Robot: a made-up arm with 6 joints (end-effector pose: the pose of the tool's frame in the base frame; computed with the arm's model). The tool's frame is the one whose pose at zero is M. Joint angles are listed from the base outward.
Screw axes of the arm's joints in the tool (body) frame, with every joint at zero. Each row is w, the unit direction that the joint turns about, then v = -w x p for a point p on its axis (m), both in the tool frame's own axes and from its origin. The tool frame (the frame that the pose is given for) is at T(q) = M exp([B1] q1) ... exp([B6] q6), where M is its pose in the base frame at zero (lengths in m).
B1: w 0 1 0 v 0.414 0 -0.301
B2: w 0 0 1 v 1.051 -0.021 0
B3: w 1 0 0 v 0 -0.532 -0.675
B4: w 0 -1 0 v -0.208 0 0.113
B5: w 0 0 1 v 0.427 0.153 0
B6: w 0 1 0 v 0.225 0 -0.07
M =
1 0 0 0.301
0 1 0 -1.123
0 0 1 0.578
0 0 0 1
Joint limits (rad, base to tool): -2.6..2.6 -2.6..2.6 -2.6..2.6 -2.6..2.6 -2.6..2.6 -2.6..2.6
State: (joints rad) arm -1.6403 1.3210 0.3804 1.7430 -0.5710 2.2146
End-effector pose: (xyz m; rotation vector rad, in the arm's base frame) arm 0.0298 -0.2742 1.6302 -0.7284 -0.3223 1.3396
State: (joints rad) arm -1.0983 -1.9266 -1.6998 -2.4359 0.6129 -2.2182
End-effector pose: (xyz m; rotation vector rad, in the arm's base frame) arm -0.2455 0.1622 0.8042 0.1618 0.5217 -2.1354
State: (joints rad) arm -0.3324 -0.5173 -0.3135 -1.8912 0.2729 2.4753
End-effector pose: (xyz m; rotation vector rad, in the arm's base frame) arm -0.5529 -0.6454 0.2245 -0.5800 -2.1655 -0.4735
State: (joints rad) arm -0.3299 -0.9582 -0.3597 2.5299 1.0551 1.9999
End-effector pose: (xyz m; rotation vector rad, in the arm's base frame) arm -0.3895 0.0690 0.7153 -1.1790 -0.2217 -1.6271
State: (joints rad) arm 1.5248 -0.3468 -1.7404 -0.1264 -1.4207 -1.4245
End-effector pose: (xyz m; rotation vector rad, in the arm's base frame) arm -0.0252 0.2427 0.3664 -1.5022 -0.8553 1.5838
